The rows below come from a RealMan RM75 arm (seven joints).
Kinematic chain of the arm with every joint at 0, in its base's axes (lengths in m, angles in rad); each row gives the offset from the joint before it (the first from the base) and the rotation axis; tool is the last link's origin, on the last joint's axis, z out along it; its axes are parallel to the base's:
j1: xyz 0 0 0.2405 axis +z
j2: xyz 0 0 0 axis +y
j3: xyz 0 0 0.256 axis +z
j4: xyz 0 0 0 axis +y
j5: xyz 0 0 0.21 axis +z
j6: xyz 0 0 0 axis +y
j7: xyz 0 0 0.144 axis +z
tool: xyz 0 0 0
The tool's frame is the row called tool.
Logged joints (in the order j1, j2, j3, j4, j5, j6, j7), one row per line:
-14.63, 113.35, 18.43, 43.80, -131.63, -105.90, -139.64
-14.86, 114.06, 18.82, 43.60, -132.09, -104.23, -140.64
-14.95, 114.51, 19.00, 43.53, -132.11, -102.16, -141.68
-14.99, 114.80, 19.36, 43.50, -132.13, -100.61, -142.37
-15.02, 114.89, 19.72, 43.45, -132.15, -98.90, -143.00
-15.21, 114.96, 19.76, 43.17, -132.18, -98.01, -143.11
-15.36, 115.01, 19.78, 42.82, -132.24, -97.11, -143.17
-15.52, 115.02, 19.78, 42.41, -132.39, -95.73, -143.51
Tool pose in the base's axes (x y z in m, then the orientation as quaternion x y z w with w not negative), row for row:
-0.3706, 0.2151, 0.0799, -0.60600, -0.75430, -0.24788, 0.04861
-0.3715, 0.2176, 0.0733, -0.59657, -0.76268, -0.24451, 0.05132
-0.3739, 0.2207, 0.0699, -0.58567, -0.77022, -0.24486, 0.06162
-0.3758, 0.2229, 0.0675, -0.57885, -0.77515, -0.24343, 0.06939
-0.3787, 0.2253, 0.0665, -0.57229, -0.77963, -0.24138, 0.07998
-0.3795, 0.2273, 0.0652, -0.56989, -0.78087, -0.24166, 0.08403
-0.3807, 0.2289, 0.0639, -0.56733, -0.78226, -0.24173, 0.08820
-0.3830, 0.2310, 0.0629, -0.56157, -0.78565, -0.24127, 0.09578
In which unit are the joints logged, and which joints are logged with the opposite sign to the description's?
The joints are logged in degrees. Opposite sign: j2, j5, j6.
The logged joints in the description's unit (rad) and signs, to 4 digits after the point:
-0.2553, -1.9783, 0.3217, 0.7645, 2.2974, 1.8483, -2.4372
-0.2594, -1.9907, 0.3285, 0.7610, 2.3054, 1.8192, -2.4546
-0.2609, -1.9986, 0.3316, 0.7597, 2.3058, 1.7830, -2.4728
-0.2616, -2.0036, 0.3379, 0.7592, 2.3061, 1.7560, -2.4848
-0.2621, -2.0052, 0.3442, 0.7583, 2.3065, 1.7261, -2.4958
-0.2655, -2.0064, 0.3449, 0.7535, 2.3070, 1.7106, -2.4977
-0.2681, -2.0073, 0.3452, 0.7473, 2.3080, 1.6949, -2.4988
-0.2709, -2.0075, 0.3452, 0.7402, 2.3106, 1.6708, -2.5047

